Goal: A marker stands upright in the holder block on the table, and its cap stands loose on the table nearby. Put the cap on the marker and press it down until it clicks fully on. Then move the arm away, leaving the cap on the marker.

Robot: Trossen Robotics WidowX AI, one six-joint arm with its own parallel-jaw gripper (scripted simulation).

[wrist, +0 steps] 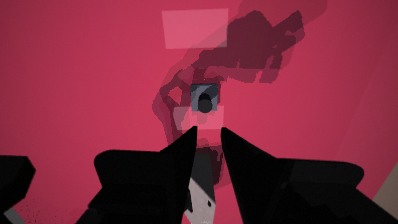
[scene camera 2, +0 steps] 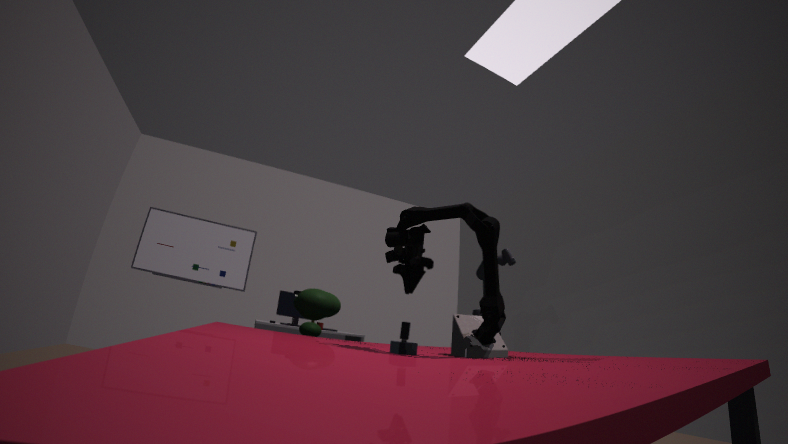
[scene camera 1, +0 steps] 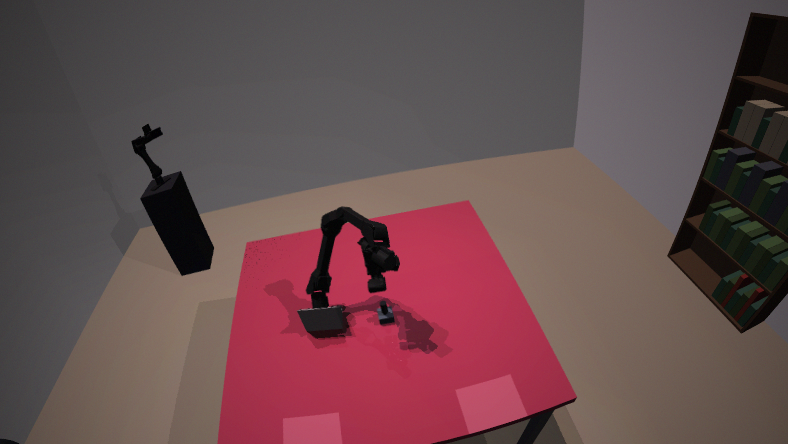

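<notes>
Scene camera 2 lets me see my gripper [scene camera 2: 408, 293]. In the wrist view, too, I can see my gripper [wrist: 209, 130].
</notes>
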